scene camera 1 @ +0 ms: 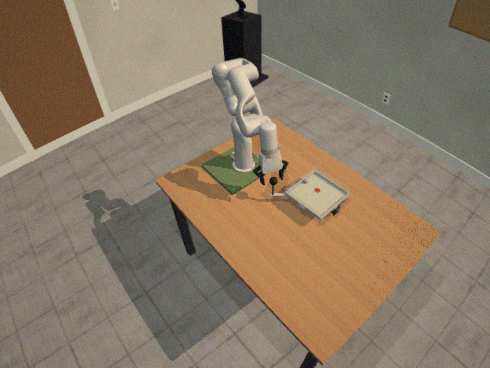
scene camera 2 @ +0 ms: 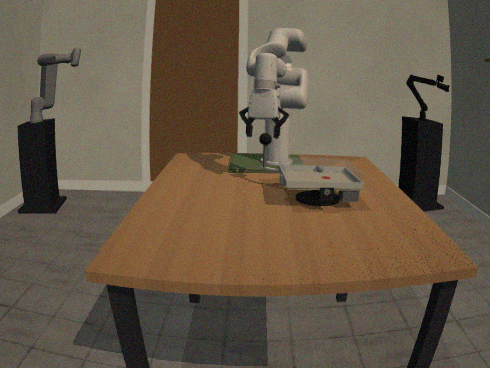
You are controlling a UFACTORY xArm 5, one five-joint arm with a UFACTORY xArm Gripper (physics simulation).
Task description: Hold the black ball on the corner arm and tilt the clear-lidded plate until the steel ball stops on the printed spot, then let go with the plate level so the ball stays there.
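Observation:
My gripper [scene camera 1: 273, 178] [scene camera 2: 263, 134] is open, with its fingers wide apart and nothing held. The black ball [scene camera 1: 273, 181] [scene camera 2: 265, 139] stands on its upright post at the end of the corner arm [scene camera 1: 279, 195], low between the fingertips, with a gap to each finger in scene camera 2. The clear-lidded plate [scene camera 1: 332, 182] [scene camera 2: 320, 185] looks close to level. The steel ball [scene camera 1: 305, 181] [scene camera 2: 319, 169] is inside, near the rim on the robot's side. It lies off the red printed spot [scene camera 1: 317, 190] [scene camera 2: 326, 177], which is near the plate's middle.
The plate's round black base [scene camera 2: 307, 199] stands on the wooden table [scene camera 1: 280, 260] [scene camera 2: 240, 240]. A green mat [scene camera 1: 220, 172] [scene camera 2: 242, 162] lies under my arm's base. Black pedestals [scene camera 2: 37, 165] [scene camera 2: 421, 155] with other arms stand behind the table on the floor.

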